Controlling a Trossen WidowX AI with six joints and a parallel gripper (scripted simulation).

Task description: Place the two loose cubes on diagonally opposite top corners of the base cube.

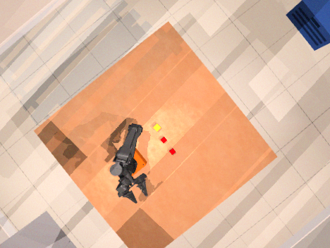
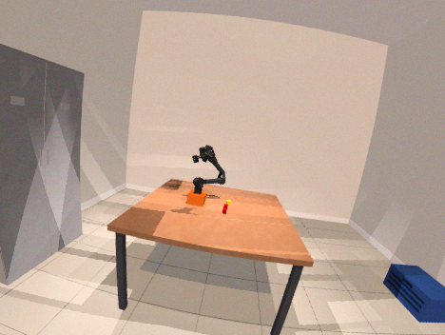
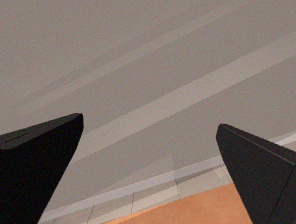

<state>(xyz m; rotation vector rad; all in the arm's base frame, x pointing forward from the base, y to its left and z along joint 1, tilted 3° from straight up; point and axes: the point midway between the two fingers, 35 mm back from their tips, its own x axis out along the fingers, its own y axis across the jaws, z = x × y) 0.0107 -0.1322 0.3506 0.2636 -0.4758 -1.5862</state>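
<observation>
My gripper tip is 43 cm above the yellow cube, 28 cm short of it and 22 cm to the right of it.
</observation>
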